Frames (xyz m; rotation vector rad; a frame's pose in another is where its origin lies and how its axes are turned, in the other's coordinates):
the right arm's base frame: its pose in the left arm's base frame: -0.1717 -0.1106 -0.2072 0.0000 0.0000 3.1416
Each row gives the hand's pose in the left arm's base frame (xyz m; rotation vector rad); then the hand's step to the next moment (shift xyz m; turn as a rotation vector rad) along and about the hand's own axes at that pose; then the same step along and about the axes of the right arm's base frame.
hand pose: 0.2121 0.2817 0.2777 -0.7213 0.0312 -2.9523
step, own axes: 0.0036 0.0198 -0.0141 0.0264 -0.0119 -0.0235
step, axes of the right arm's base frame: 0.0078 0.0201 -0.0117 0.0352 -0.0090 -0.0082
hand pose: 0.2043 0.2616 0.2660 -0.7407 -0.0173 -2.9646
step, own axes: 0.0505 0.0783 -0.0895 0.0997 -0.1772 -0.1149
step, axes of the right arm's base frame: 0.0796 0.0849 -0.0560 0.1567 -0.1649 -0.0528
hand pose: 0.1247 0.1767 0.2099 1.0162 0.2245 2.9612
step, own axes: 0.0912 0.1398 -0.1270 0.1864 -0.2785 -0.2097
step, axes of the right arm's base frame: 0.1436 0.1509 -0.0244 0.2876 -0.2567 -0.0876
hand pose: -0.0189 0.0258 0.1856 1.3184 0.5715 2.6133
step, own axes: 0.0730 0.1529 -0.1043 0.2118 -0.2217 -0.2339
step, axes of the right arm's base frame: 0.1227 0.1449 0.0595 0.3205 -0.2062 -0.0589
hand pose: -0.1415 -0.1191 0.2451 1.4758 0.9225 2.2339
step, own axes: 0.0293 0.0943 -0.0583 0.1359 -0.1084 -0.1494
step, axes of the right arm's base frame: 0.0564 0.0735 0.0676 0.2020 -0.1073 -0.0152
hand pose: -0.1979 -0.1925 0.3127 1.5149 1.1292 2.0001
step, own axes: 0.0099 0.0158 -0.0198 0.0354 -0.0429 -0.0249
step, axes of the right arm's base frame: 0.0192 0.0097 0.0166 0.0420 -0.0419 -0.0142
